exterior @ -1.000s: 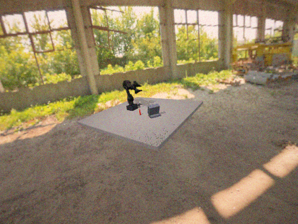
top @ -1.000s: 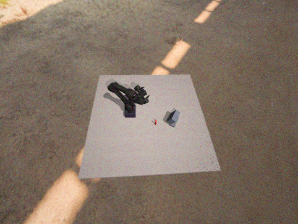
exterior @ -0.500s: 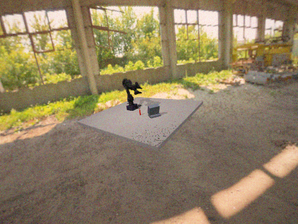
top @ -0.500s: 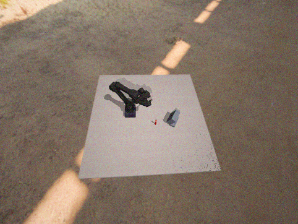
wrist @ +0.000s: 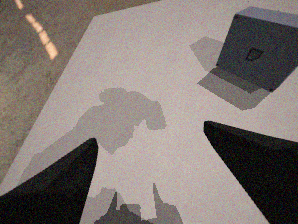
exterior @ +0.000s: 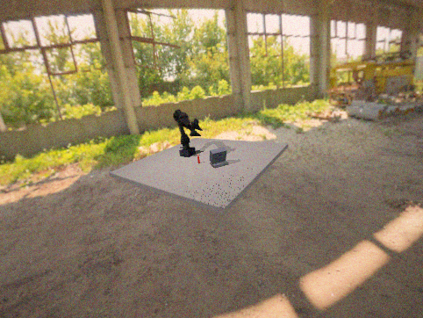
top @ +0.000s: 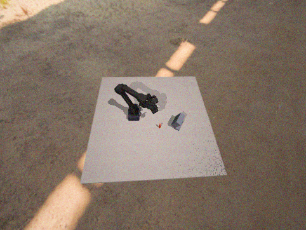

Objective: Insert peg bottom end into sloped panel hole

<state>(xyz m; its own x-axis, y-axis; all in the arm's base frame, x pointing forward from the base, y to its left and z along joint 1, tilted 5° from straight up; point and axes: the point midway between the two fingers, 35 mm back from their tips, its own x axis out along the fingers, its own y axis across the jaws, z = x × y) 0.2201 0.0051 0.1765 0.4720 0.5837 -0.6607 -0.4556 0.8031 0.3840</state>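
Now: the red peg 6 cm ahead of my gripper tip, 15 cm to the right of it and 18 cm below it. Round my gripper tip: sloped panel (25 cm ahead, 9 cm to the right, 16 cm below).
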